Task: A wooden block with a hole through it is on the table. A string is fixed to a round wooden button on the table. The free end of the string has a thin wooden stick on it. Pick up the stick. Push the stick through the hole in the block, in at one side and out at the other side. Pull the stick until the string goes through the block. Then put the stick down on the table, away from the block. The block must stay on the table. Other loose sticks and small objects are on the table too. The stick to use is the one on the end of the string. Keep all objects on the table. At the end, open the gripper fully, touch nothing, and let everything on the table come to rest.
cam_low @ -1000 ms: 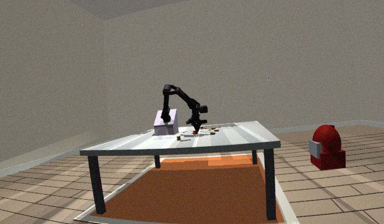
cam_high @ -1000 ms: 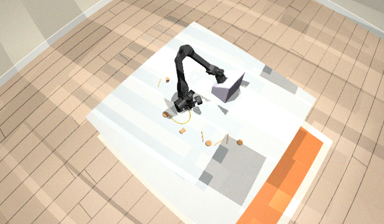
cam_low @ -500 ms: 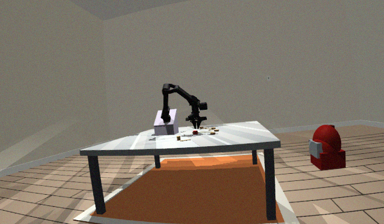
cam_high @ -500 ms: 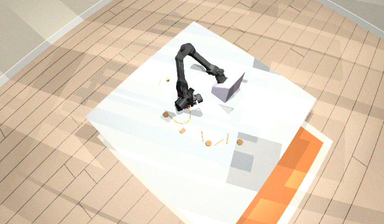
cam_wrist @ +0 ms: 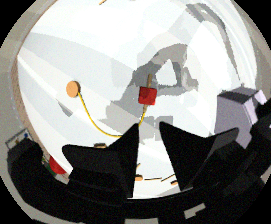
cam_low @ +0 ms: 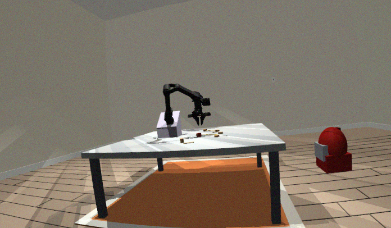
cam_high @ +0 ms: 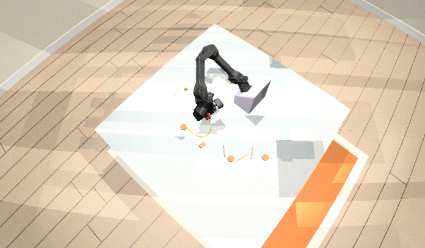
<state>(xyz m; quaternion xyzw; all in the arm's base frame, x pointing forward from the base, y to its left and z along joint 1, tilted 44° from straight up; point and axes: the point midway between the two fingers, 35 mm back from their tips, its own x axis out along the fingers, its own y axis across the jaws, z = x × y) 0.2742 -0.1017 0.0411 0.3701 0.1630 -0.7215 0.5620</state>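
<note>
The red cube lies 70 mm below my gripper tip, 20 mm to the right of it and 20 mm behind it. Round my gripper tip: tan wooden block 160 mm ahead, 80 mm below, 70 mm to the left; round wooden button 130 mm ahead, 110 mm to the right, 80 mm below; thin wooden stick 80 mm below, 10 mm to the right, 10 mm behind.
</note>
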